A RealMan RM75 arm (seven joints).
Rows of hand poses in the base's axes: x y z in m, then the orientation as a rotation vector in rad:
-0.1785 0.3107 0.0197 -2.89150 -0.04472 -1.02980
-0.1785 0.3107 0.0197 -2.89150 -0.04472 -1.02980
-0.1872 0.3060 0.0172 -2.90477 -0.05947 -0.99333
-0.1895 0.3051 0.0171 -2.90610 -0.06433 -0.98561
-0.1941 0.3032 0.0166 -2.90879 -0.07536 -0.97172
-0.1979 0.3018 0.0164 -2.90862 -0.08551 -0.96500
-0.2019 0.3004 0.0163 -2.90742 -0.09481 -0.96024
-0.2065 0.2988 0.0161 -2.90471 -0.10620 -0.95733
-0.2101 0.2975 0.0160 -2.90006 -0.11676 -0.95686
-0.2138 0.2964 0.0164 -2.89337 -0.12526 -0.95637
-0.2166 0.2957 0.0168 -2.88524 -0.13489 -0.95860
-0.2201 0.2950 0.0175 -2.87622 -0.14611 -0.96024
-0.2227 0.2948 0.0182 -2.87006 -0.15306 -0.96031
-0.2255 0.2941 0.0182 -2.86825 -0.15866 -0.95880
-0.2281 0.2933 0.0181 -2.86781 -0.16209 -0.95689
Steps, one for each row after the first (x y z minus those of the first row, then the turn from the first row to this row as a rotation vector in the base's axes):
0.0000 0.0000 0.0000 0.00000 0.00000 0.00000
-0.0087 -0.0047 -0.0025 -0.00457 0.02489 0.00952
-0.0110 -0.0056 -0.0026 -0.00470 0.02982 0.01304
-0.0156 -0.0075 -0.0031 -0.00581 0.03871 0.02064
-0.0194 -0.0089 -0.0033 -0.00624 0.04261 0.02771
-0.0234 -0.0103 -0.0034 -0.00612 0.04512 0.03433
-0.0280 -0.0119 -0.0036 -0.00573 0.04614 0.04248
-0.0316 -0.0132 -0.0037 -0.00412 0.04528 0.05046
-0.0353 -0.0143 -0.0033 -0.00020 0.04409 0.05788
-0.0381 -0.0150 -0.0029 0.00393 0.04088 0.06612
-0.0416 -0.0157 -0.0022 0.00855 0.03781 0.07572
-0.0442 -0.0159 -0.0015 0.01215 0.03638 0.08199
-0.0470 -0.0166 -0.0015 0.01268 0.03683 0.08619
-0.0496 -0.0174 -0.0016 0.01268 0.03786 0.08866

